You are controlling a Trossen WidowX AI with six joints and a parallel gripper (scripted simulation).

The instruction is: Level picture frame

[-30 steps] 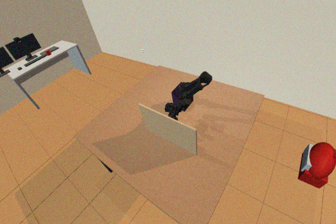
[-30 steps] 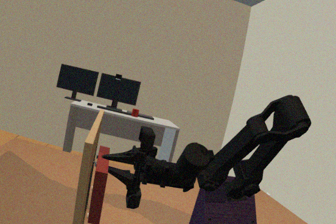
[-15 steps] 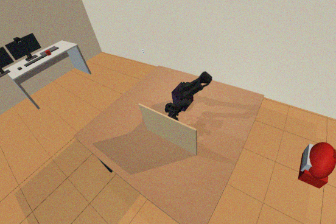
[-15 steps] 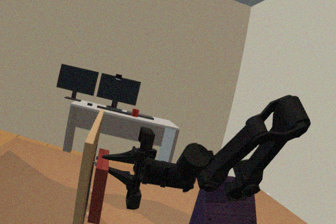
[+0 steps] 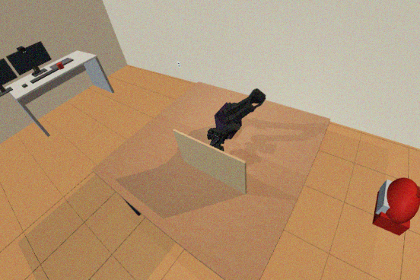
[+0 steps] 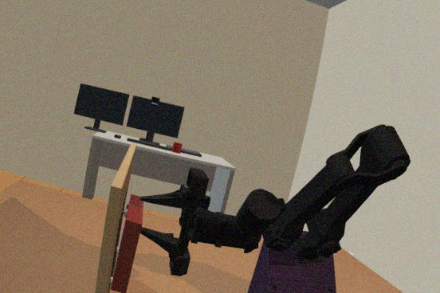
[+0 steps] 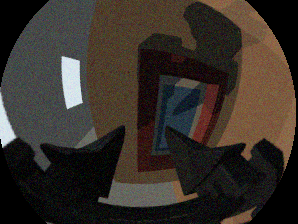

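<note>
Now: gripper tip 20 mm short of the picture frame and 50 mm above it. Round my gripper tip: wooden wall board (30 mm ahead, 10 mm to the left, 60 mm below).
</note>
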